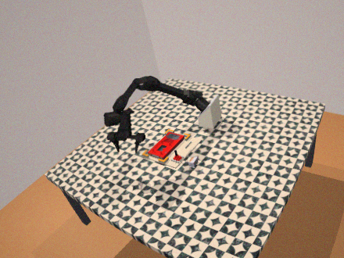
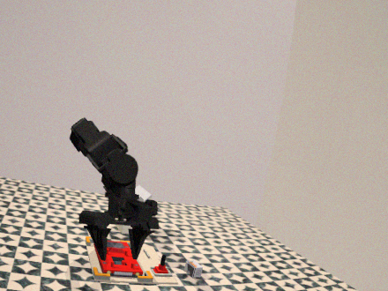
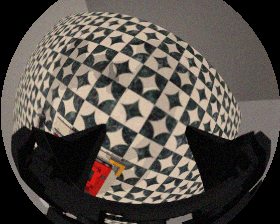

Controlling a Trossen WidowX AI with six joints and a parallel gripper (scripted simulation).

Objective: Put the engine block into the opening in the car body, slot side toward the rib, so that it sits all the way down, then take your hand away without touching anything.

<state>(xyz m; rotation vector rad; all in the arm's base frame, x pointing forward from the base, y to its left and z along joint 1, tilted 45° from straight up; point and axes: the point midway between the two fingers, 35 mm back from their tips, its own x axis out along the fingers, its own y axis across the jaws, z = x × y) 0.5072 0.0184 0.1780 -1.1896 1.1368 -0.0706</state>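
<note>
Now: the grey engine block 250 mm to the left of my gripper tip, 190 mm behind it and 110 mm below it.
</note>
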